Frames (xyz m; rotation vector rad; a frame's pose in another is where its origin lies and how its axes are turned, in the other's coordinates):
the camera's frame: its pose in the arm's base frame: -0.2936 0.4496 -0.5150 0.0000 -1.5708 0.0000
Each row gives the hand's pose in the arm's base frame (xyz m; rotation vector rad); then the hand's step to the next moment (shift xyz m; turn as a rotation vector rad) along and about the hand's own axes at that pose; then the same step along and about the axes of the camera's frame.
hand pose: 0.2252 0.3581 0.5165 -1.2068 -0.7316 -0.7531
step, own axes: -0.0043 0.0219 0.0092 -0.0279 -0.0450 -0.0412
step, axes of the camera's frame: -0.0134 0.0136 -0.0148 -0.0072 -0.0454 0.0489
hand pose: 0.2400 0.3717 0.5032 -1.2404 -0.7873 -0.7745
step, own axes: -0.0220 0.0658 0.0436 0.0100 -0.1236 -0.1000
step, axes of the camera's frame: -0.0454 0.0549 -0.0405 0.0560 -0.1184 0.0907
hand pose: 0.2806 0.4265 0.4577 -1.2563 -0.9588 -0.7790
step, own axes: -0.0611 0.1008 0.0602 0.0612 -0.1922 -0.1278
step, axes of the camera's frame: -0.0947 0.0741 -0.0554 0.1297 -0.1556 0.1264
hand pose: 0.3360 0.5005 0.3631 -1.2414 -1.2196 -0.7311
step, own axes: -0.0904 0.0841 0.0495 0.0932 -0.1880 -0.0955
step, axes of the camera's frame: -0.1163 0.0499 -0.0408 0.1551 -0.1178 0.1234
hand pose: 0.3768 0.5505 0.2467 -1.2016 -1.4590 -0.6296
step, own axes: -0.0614 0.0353 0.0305 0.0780 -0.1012 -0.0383
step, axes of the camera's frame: -0.0736 0.0185 -0.0136 0.1060 -0.0426 0.0688
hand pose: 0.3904 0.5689 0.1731 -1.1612 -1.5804 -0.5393
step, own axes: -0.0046 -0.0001 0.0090 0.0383 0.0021 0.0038
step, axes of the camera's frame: -0.0073 0.0054 0.0045 0.0333 0.0195 -0.0010
